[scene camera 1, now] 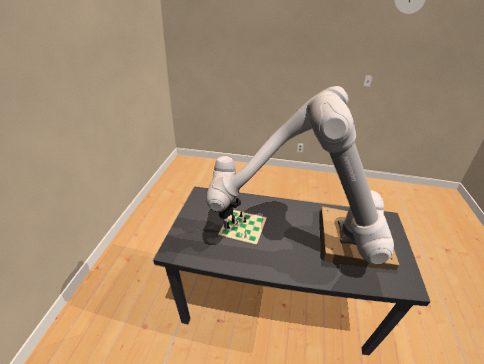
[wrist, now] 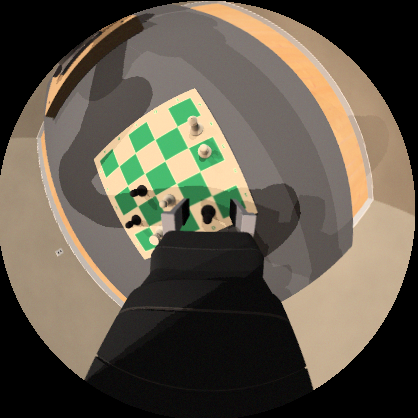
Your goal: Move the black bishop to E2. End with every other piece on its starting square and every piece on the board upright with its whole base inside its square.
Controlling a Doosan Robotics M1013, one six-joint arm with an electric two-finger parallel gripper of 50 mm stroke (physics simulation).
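Places are measured from the arm's base along level axes (x left, y ahead, z down), in millimetres.
Pixels of known places: gripper, fingertip midpoint: (scene camera 1: 229, 225) (wrist: 209, 206).
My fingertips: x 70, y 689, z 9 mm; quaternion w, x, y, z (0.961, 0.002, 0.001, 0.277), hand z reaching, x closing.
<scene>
For each thing: its top centre in the pictures, then the offset to it from my fingertips. Level surfaces: height alone.
- dark piece, top centre: (wrist: 206, 221) dx -10, dy +11, dz -15 mm
- further white piece, top centre: (wrist: 153, 240) dx -92, dy +0, dz -5 mm
- dark table, surface height: dz +34 mm
A dark piece (wrist: 208, 213), apparently the black bishop though its shape is hard to tell, stands on a light square between the open fingers in the wrist view. My gripper (scene camera 1: 229, 221) (wrist: 209, 206) is open, low over the board's edge, holding nothing. The green and cream board (scene camera 1: 262, 221) (wrist: 192, 96) lies on the table; its labels are too small to read surely. Two other black pieces (wrist: 138, 190) (wrist: 133, 221) stand left of the fingers. White pieces (wrist: 194, 126) (wrist: 204, 151) stand beyond the fingers; another (wrist: 167, 201) is close beside the left finger.
A further white piece (wrist: 156, 237) stands near the board's corner, partly hidden by the gripper body. The dark table (scene camera 1: 285, 260) (wrist: 240, 115) carries the board and, at its other end, the arm's wooden base plate (scene camera 1: 329, 250) (wrist: 95, 62). The arm's shadow falls across part of the board.
</scene>
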